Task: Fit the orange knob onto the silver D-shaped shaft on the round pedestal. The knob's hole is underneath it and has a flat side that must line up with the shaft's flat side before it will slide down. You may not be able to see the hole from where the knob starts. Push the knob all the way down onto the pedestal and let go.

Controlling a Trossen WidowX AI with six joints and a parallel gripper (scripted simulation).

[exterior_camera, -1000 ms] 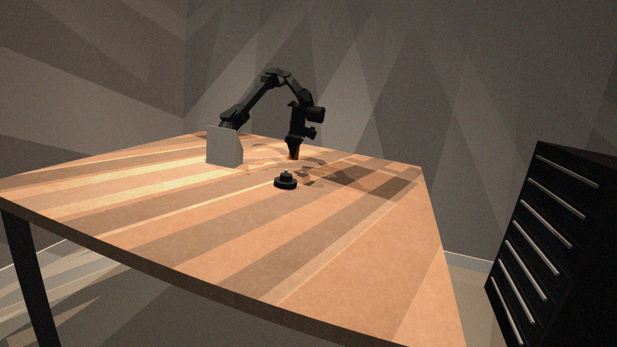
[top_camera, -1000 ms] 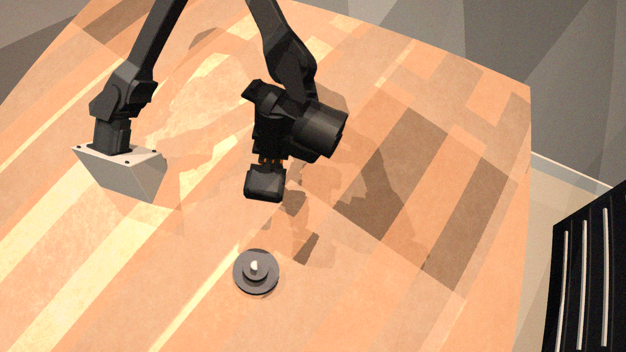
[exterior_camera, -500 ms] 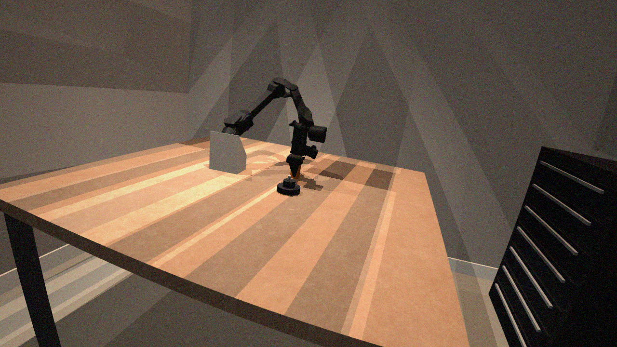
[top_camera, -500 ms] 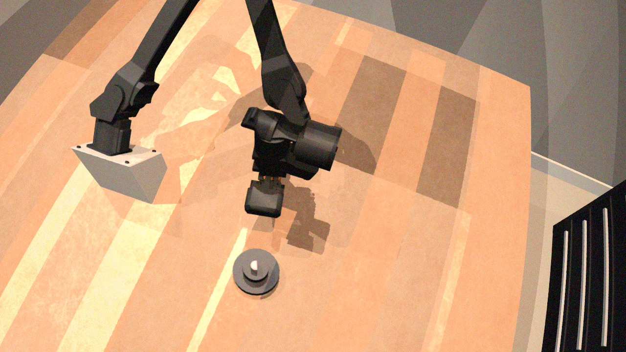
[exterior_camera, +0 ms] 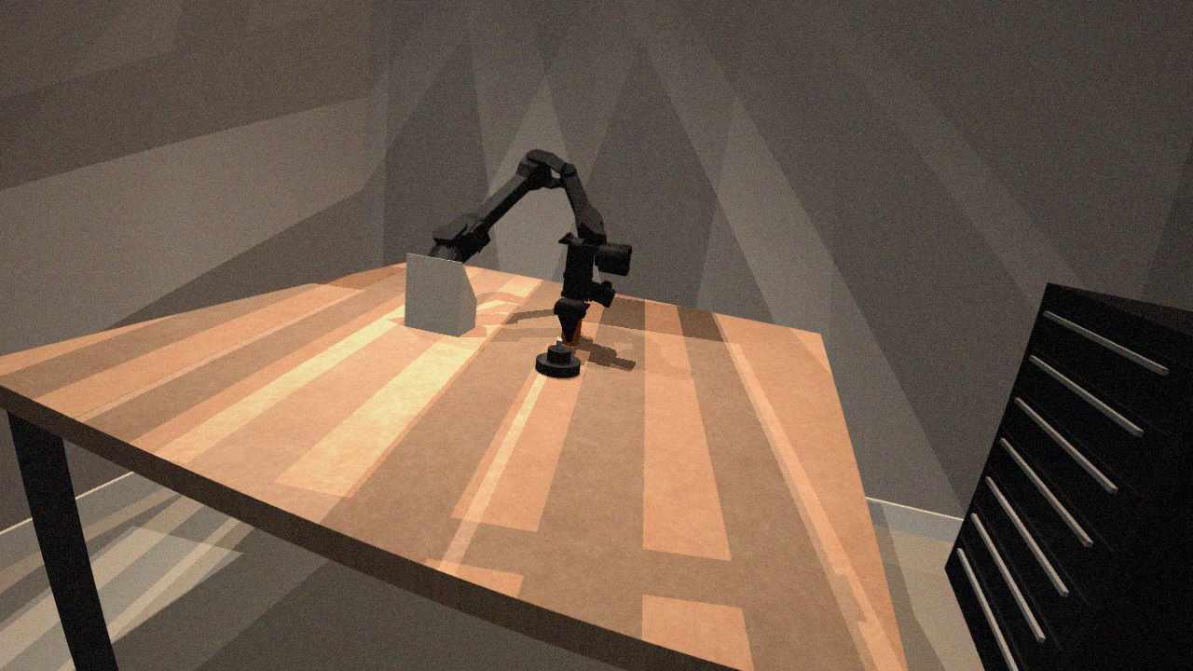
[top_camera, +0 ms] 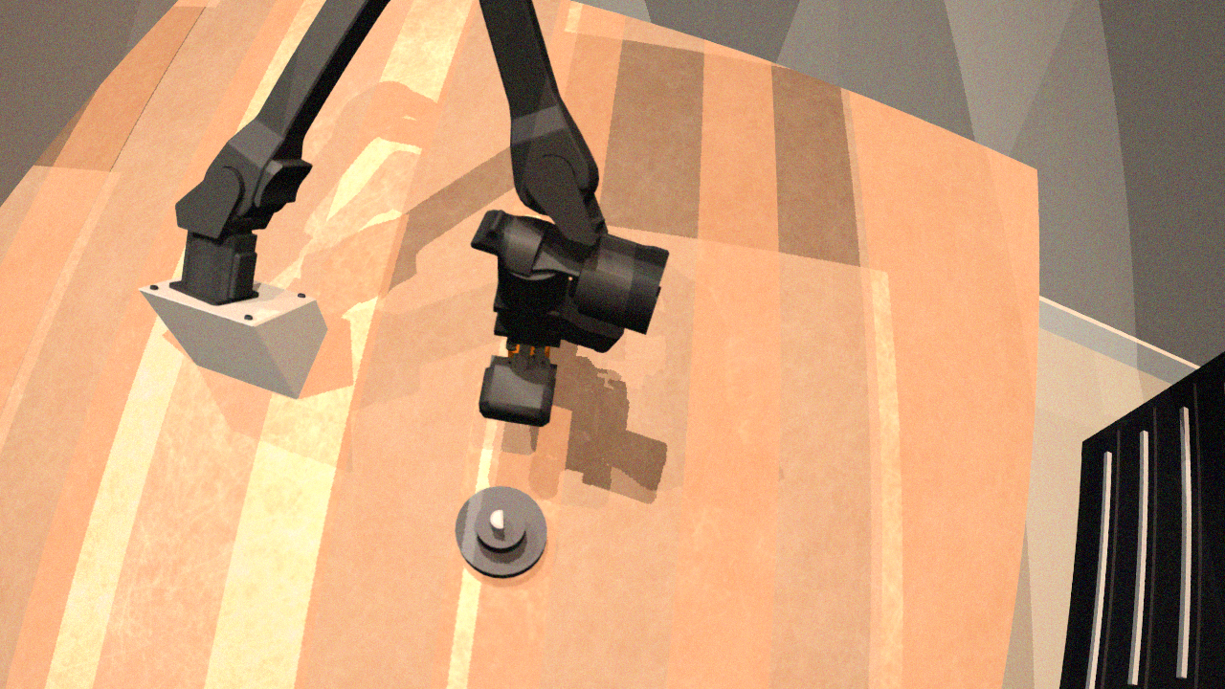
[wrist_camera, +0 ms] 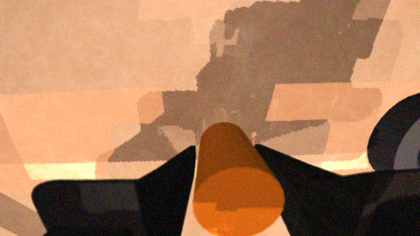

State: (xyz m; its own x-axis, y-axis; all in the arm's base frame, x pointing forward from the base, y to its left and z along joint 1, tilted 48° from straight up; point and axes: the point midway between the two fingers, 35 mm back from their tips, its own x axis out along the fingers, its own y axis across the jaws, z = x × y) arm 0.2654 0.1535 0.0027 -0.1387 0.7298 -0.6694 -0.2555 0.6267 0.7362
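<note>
Right now my gripper tip is 3 cm below the orange knob. From my gripper tip the other things lie so: round pedestal: 17 cm to the right, 4 cm ahead, 2 cm above.
</note>
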